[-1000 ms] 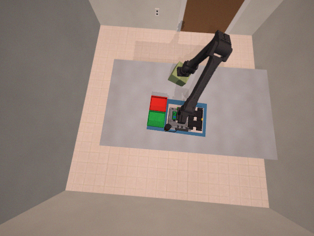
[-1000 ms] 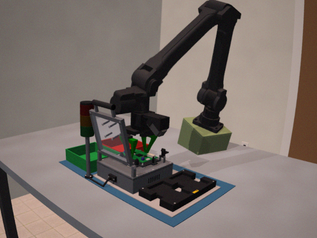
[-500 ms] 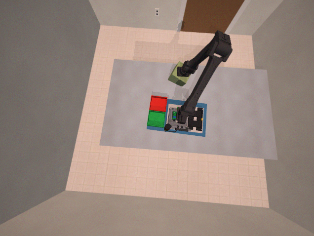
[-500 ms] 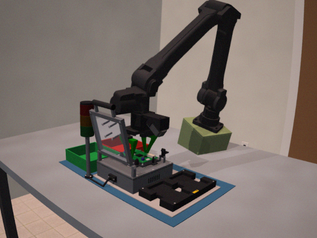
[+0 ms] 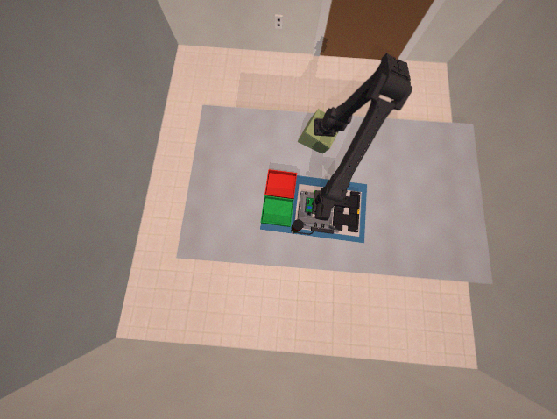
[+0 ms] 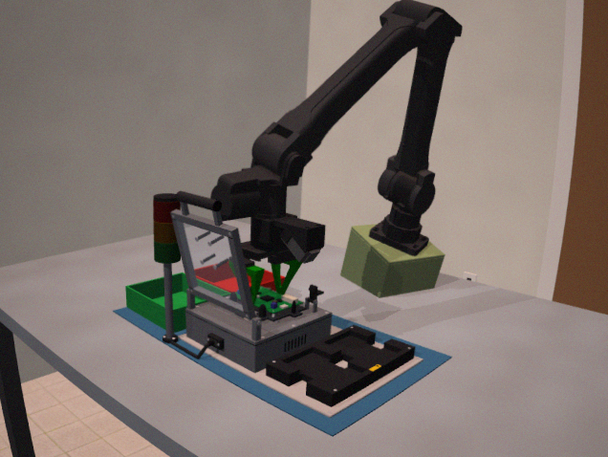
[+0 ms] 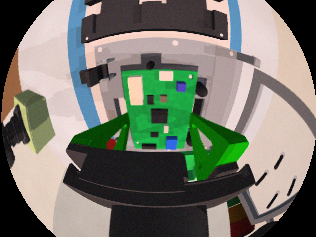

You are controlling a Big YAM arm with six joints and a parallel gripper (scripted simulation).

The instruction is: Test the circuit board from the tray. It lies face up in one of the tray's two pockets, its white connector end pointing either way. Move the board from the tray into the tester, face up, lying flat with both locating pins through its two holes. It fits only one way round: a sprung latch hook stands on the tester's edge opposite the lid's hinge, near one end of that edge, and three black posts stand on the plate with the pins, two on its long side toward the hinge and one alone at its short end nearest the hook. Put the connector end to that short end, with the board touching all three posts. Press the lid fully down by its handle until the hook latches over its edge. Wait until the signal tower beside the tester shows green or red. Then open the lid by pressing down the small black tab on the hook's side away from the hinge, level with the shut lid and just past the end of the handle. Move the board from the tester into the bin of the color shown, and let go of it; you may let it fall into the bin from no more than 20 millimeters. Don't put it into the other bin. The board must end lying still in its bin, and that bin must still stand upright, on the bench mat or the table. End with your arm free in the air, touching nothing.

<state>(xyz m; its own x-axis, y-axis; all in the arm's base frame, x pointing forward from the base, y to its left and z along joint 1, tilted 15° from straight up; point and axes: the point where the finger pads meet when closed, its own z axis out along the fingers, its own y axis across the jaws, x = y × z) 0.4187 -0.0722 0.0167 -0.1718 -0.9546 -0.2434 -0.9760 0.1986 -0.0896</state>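
My hand is 1 cm short of the tester plate and 1 cm above it. Round my hand: clear lid: 12 cm ahead, 2 cm to the right, 10 cm above; then latch hook: 5 cm behind, 7 cm to the left; then green bin: 1 cm ahead, 21 cm to the right, 7 cm below.
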